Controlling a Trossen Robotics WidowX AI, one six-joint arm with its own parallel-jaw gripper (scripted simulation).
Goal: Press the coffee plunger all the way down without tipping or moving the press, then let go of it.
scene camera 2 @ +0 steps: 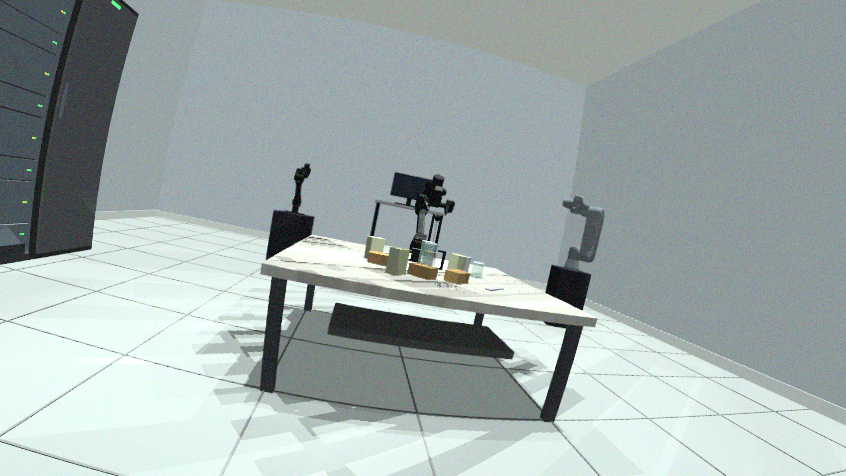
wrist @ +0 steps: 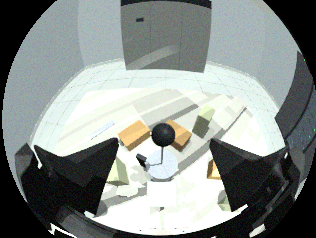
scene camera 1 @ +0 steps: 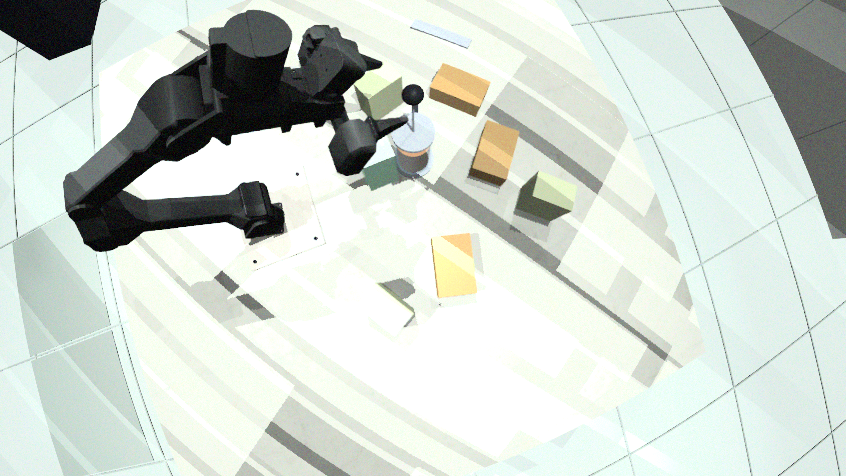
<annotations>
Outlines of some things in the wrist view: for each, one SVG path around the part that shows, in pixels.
My gripper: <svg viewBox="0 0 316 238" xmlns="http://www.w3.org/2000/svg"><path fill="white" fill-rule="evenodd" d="M15 154L17 179L29 207L35 209L50 224L76 236L65 235L54 229L53 235L56 238L264 238L283 220L295 203L305 163L304 152L301 152L296 144L293 144L288 154L289 146L285 146L271 155L262 156L224 143L222 139L211 138L212 159L226 189L231 212L246 204L247 208L238 216L215 227L183 235L165 236L122 231L85 216L85 211L97 215L98 204L104 193L102 191L118 154L118 138L106 139L105 142L94 144L72 155L54 155L40 146L33 146L35 155L28 143L23 144L24 147L19 148ZM264 224L266 231L250 237L250 233L255 228Z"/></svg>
A glass coffee press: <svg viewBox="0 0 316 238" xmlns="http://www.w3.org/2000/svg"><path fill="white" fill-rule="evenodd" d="M159 123L151 131L151 140L153 140L155 146L161 146L162 150L151 152L147 158L138 152L135 155L135 159L138 160L139 165L147 168L151 180L170 181L174 172L177 171L178 160L175 158L175 155L166 151L165 147L173 144L175 132L171 124Z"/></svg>
</annotations>
